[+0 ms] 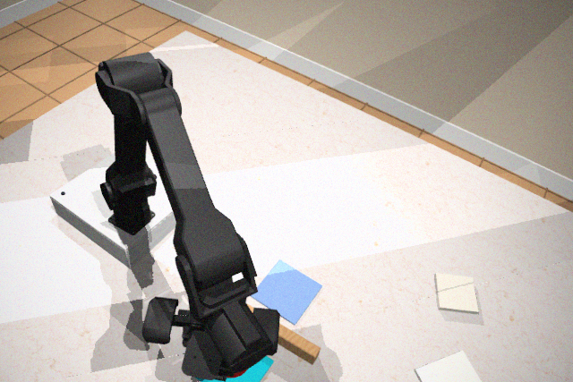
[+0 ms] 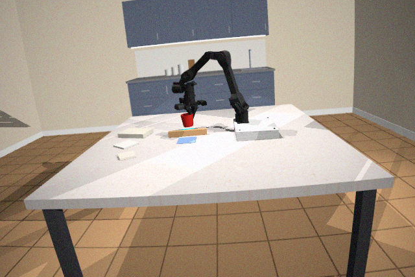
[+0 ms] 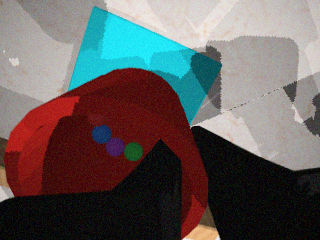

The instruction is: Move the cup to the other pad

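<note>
The purple marble lies 30 mm ahead of my gripper tip, 30 mm to the left of it and 20 mm below it. Round my gripper tip: green marble 20 mm ahead, 30 mm to the left, 20 mm below; then red cup 30 mm ahead, 10 mm to the left; then blue marble 40 mm ahead, 30 mm to the left, 20 mm below.
</note>
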